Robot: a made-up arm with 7 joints.
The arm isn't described. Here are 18 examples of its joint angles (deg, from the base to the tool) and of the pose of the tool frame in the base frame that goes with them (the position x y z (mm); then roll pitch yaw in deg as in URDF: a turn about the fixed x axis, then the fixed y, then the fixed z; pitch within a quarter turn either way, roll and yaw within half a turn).
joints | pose
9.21 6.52 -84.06 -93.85 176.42 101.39 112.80 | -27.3 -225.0 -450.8 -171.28 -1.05 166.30
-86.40 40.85 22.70 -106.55 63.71 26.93 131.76 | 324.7 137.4 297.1 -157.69 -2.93 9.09
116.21 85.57 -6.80 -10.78 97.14 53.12 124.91 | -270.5 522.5 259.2 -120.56 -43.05 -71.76
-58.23 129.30 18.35 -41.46 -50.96 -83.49 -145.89 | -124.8 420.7 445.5 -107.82 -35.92 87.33
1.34 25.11 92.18 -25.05 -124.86 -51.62 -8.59 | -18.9 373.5 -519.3 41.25 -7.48 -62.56
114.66 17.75 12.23 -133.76 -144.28 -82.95 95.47 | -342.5 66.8 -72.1 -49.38 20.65 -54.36
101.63 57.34 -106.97 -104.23 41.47 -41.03 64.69 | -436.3 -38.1 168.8 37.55 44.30 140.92
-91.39 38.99 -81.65 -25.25 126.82 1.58 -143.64 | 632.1 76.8 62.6 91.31 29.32 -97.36
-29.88 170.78 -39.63 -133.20 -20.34 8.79 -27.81 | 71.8 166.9 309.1 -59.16 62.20 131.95
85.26 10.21 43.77 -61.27 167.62 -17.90 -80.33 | -547.9 135.9 -178.9 37.25 -63.83 103.91
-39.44 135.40 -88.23 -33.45 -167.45 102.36 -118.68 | -78.8 547.9 309.1 36.02 -37.82 -60.20
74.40 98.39 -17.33 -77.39 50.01 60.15 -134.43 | -100.8 532.3 -113.9 -78.62 -20.45 -130.81
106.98 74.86 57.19 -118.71 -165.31 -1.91 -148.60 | -48.8 412.8 9.3 43.48 -24.74 -42.42
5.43 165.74 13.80 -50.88 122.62 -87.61 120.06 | 246.9 101.4 550.3 160.54 -46.01 82.14
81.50 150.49 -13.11 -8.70 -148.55 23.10 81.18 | 409.8 462.0 177.5 -79.70 3.11 135.57
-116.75 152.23 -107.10 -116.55 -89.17 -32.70 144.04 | 1.6 419.6 61.3 64.00 -46.18 -58.05
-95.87 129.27 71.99 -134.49 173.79 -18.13 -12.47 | -299.9 157.8 100.3 85.62 0.67 136.35
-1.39 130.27 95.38 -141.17 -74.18 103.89 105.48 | -26.7 54.4 320.9 126.37 72.10 107.39
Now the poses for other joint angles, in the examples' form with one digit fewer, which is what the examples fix.
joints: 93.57 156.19 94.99 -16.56 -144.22 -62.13 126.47
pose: 518 366 107 71.8 35.3 -15.8
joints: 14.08 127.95 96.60 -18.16 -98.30 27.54 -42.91
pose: 58 448 457 148.2 13.0 58.6
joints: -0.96 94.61 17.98 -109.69 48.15 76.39 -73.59
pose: 258 350 116 50.5 38.4 -75.9
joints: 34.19 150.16 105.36 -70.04 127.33 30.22 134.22
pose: 235 63 518 -110.6 31.3 23.9
